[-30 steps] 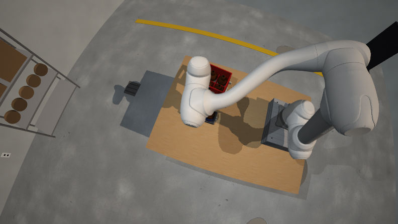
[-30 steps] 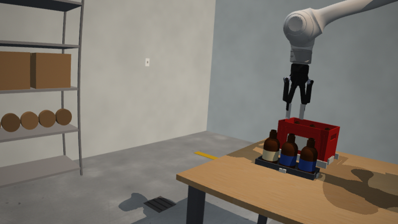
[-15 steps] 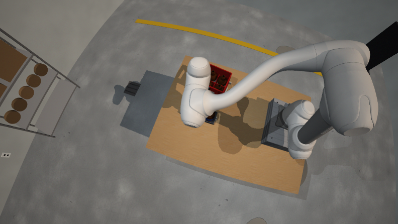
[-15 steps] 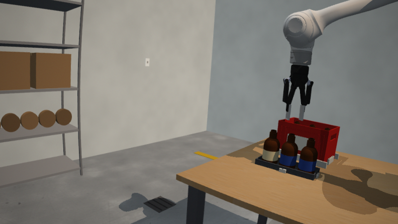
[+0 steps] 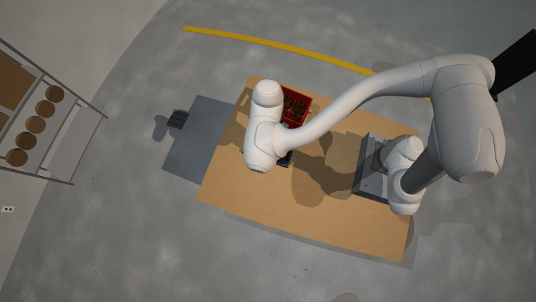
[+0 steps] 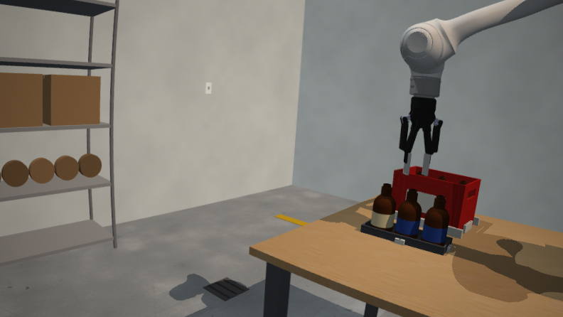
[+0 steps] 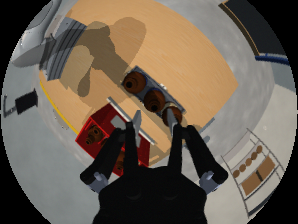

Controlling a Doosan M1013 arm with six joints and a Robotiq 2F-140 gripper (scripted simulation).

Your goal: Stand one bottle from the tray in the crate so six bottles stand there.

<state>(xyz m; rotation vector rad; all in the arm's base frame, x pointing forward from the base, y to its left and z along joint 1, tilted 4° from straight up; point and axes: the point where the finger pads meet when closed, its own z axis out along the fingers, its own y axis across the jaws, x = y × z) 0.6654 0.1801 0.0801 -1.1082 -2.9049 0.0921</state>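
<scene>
The glass bottle lies 15 cm below my hand. Round my hand: dark tray 22 cm below; then red crate 25 cm to the right, 15 cm below, 1 cm ahead.
</scene>
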